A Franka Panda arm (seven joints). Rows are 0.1 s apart.
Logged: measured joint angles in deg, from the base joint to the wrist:
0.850 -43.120 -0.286 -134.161 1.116 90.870 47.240
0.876 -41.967 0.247 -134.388 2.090 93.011 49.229
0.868 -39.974 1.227 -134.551 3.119 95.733 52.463
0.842 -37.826 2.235 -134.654 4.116 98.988 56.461
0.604 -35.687 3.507 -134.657 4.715 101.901 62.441
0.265 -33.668 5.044 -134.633 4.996 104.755 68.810
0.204 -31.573 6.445 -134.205 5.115 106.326 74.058
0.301 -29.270 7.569 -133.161 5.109 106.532 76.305
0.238 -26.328 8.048 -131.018 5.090 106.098 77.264
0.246 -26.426 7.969 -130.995 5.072 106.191 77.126
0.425 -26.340 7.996 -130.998 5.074 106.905 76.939
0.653 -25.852 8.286 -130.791 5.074 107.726 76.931
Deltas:
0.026 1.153 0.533 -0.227 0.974 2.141 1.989
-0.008 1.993 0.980 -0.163 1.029 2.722 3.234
-0.026 2.148 1.008 -0.103 0.997 3.255 3.998
-0.238 2.139 1.272 -0.003 0.599 2.913 5.980
-0.339 2.019 1.537 0.024 0.281 2.854 6.369
-0.061 2.095 1.401 0.428 0.119 1.571 5.248
0.097 2.303 1.124 1.044 -0.006 0.206 2.247
-0.063 2.942 0.479 2.143 -0.019 -0.434 0.959
0.008 -0.098 -0.079 0.023 -0.018 0.093 -0.138
0.179 0.086 0.027 -0.003 0.002 0.714 -0.187
0.228 0.488 0.290 0.207 0.000 0.821 -0.008

